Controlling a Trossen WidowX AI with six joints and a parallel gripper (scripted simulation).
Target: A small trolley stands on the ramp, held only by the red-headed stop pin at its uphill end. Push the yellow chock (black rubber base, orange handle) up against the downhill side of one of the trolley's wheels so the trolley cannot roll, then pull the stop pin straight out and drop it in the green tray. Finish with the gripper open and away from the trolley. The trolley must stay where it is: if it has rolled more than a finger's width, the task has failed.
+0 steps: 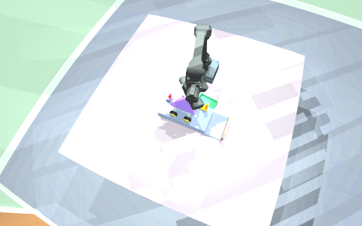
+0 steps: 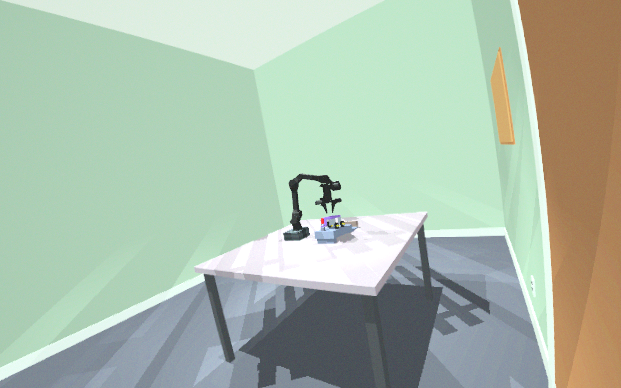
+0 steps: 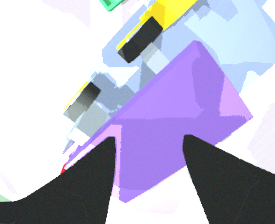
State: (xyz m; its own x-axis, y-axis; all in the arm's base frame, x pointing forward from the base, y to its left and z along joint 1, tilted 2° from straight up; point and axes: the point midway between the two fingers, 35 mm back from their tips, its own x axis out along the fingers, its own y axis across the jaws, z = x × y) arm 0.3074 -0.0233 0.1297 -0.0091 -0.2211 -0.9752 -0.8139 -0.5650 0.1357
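Right now the red-headed stop pin is 20 mm behind my gripper tip, 110 mm to the right of it and 50 mm below it. From my gripper tip the other things lie so: pale blue ramp: 20 mm ahead, 20 mm to the right, 130 mm below; purple trolley: 10 mm ahead, 20 mm to the right, 70 mm below; yellow chock: 20 mm behind, 80 mm to the left, 90 mm below.
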